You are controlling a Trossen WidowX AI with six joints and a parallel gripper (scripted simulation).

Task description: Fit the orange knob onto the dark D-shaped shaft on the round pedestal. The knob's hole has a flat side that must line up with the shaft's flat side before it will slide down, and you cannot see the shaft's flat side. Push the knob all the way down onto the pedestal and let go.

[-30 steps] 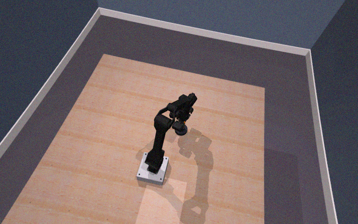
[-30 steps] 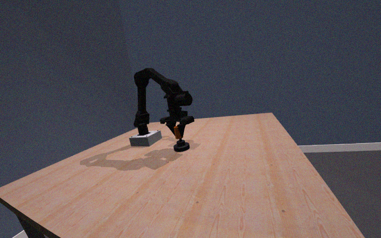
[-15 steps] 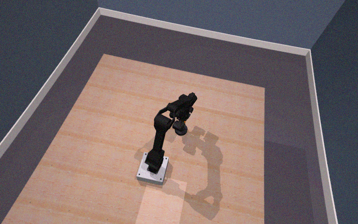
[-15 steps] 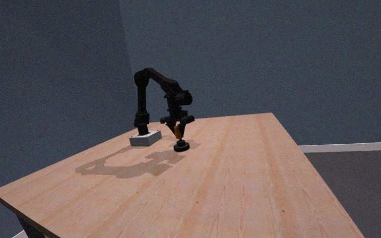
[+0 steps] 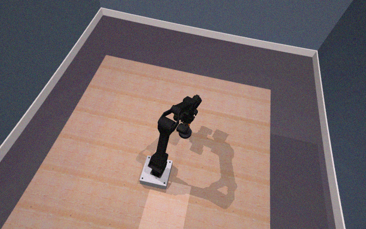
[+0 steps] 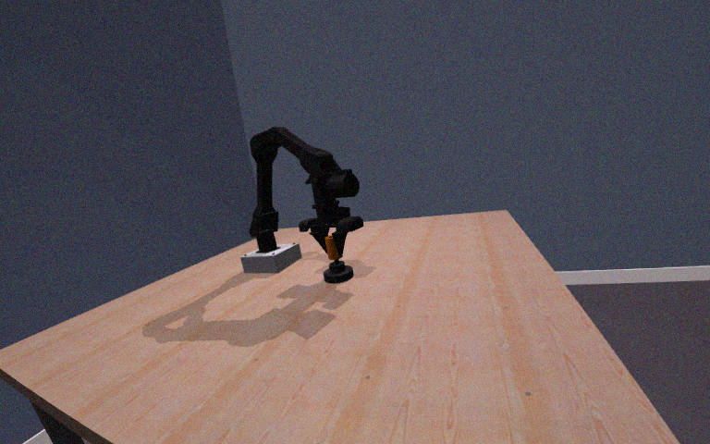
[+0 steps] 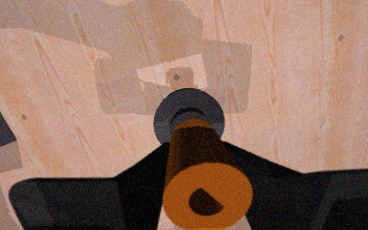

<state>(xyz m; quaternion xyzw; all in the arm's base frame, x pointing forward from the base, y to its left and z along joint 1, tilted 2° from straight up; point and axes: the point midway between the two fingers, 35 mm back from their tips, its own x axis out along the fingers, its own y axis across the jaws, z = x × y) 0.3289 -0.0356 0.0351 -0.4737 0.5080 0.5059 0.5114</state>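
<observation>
My gripper tip is now 4 cm above the round dark pedestal. From my gripper tip the other things lie so: orange knob 2 cm above.
</observation>
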